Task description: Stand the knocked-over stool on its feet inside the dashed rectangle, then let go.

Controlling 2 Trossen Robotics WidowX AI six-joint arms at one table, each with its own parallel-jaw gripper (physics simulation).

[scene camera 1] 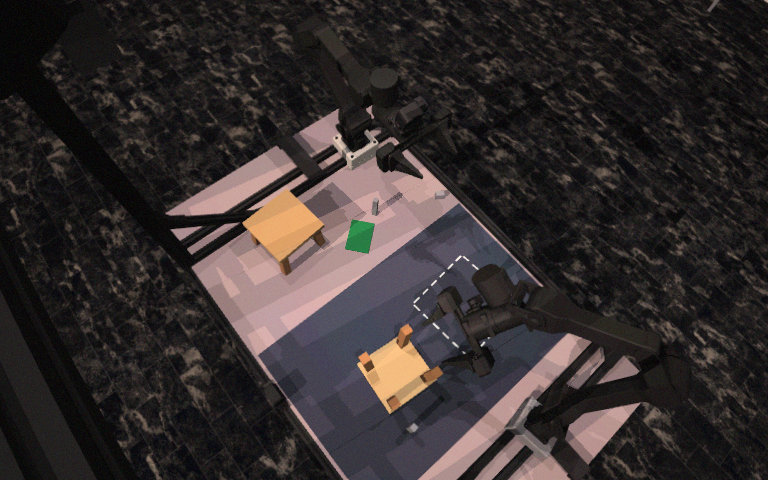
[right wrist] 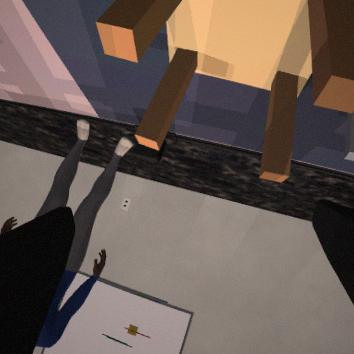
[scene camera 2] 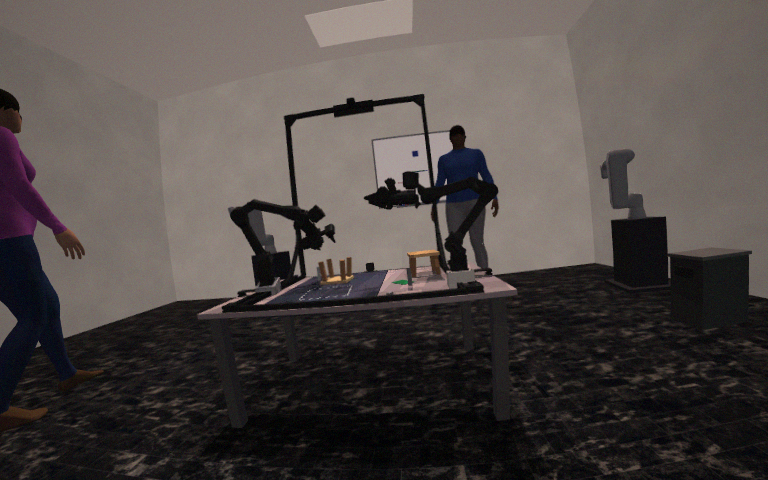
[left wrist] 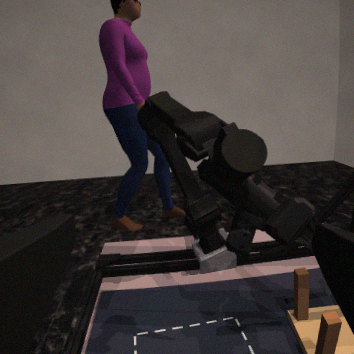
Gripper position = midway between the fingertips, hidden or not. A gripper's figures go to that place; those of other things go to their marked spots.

Labels:
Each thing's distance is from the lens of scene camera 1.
my left gripper (scene camera 1: 440, 165): 0.95 m
my right gripper (scene camera 1: 431, 344): 0.99 m

